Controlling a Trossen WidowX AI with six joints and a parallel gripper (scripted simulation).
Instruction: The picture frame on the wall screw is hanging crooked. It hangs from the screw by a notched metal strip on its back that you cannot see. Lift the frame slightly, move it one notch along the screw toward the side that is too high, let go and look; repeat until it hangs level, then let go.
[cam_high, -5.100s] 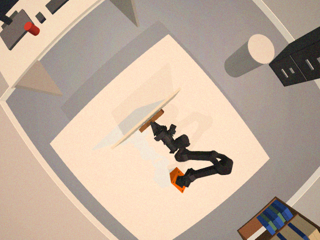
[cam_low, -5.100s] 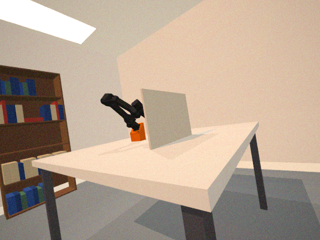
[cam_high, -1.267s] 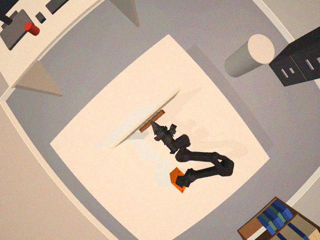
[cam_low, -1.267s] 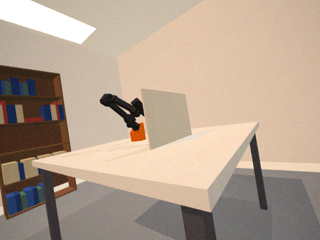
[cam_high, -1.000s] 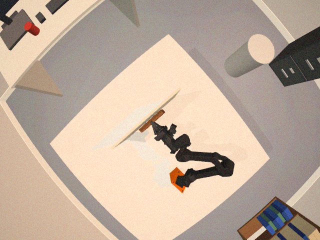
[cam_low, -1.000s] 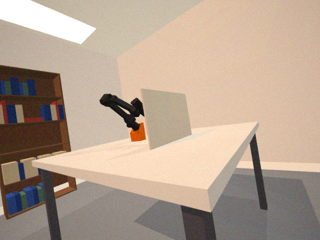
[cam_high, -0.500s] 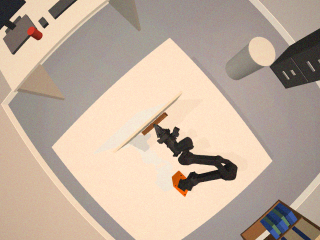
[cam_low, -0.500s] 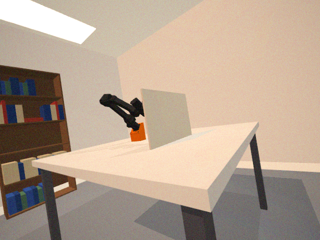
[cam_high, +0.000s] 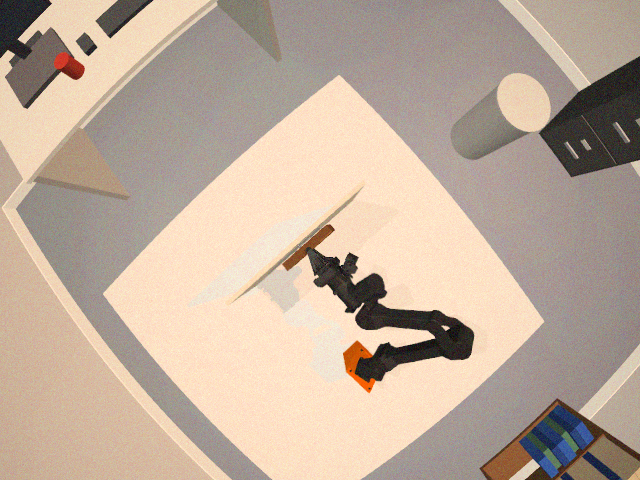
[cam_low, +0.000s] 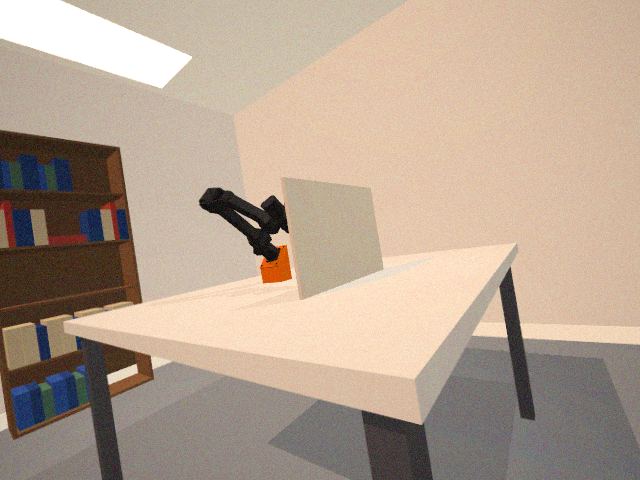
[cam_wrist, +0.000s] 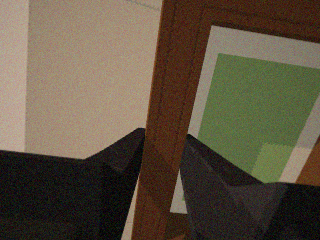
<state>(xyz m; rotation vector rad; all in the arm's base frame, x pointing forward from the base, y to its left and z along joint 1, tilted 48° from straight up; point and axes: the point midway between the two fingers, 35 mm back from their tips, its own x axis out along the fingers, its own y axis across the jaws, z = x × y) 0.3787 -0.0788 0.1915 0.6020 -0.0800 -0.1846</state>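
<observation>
Now: the picture frame 10 mm ahead of my gripper tip, 10 mm to the right of it and 50 mm below it. Round my gripper tip: upright wall panel 20 mm ahead, 10 mm to the left, 70 mm below.
</observation>
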